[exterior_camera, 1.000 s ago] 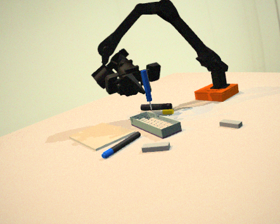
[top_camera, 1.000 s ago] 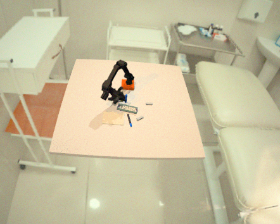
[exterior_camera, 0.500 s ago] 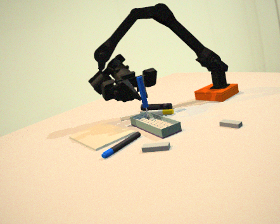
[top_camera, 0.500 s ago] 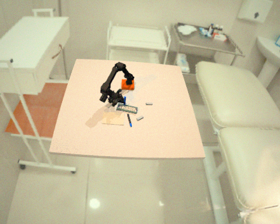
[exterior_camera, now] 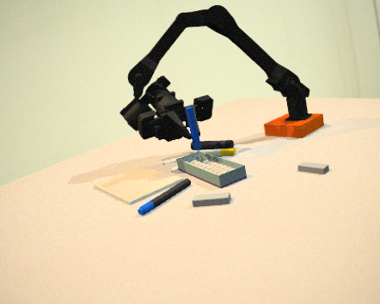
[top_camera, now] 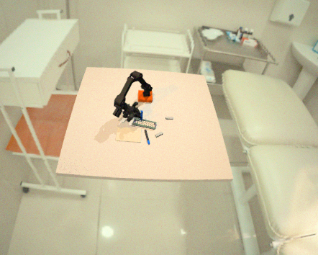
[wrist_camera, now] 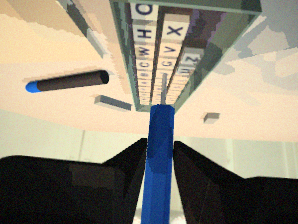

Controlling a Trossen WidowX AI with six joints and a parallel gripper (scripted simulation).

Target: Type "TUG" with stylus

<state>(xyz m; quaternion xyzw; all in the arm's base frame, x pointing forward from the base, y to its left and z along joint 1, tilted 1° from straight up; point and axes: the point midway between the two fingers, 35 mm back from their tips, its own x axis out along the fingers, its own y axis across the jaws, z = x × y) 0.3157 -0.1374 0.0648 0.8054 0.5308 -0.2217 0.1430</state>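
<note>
Now: the yellow-tipped marker 10 cm behind my gripper tip, 7 cm below it and 3 cm to the right of it. Round my gripper tip: cream notepad: 12 cm to the right, 10 cm ahead, 8 cm below; blue stylus: 1 cm below.
</note>
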